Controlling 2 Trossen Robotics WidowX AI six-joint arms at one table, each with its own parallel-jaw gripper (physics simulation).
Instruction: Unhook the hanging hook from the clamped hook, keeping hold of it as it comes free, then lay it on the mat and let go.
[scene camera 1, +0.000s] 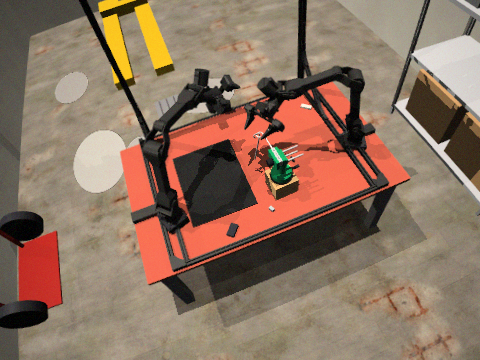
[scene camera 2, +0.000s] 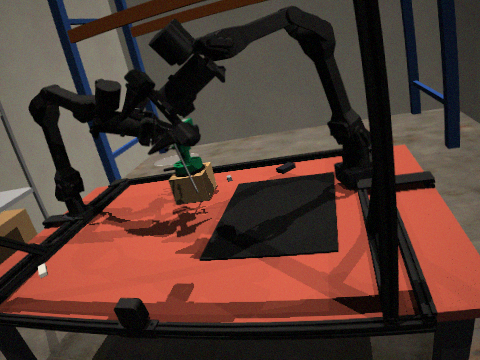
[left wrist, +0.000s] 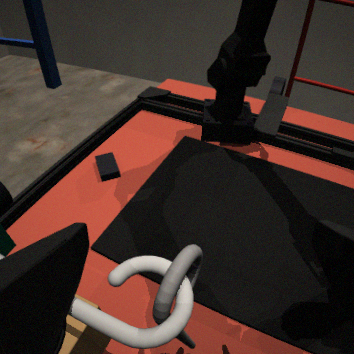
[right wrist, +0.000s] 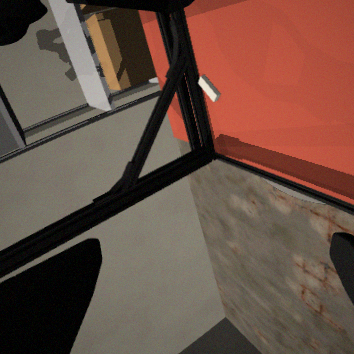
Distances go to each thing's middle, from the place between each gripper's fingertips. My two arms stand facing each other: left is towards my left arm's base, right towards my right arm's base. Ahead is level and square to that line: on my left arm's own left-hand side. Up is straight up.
Right now my right hand is 210 mm short of the hanging hook (left wrist: 188, 261) and 140 mm above it. Round my right hand: wooden block (scene camera 2: 182, 188) 340 mm ahead, 40 mm to the left, 250 mm below; black mat (scene camera 2: 290, 216) 170 mm ahead, 230 mm to the right, 290 mm below.
Right now the hanging hook is 1 cm to the left of my left hand and 9 cm below it. Also, from my left hand: wooden block: 14 cm ahead, 6 cm to the left, 20 cm below; black mat: 4 cm behind, 21 cm to the right, 24 cm below.
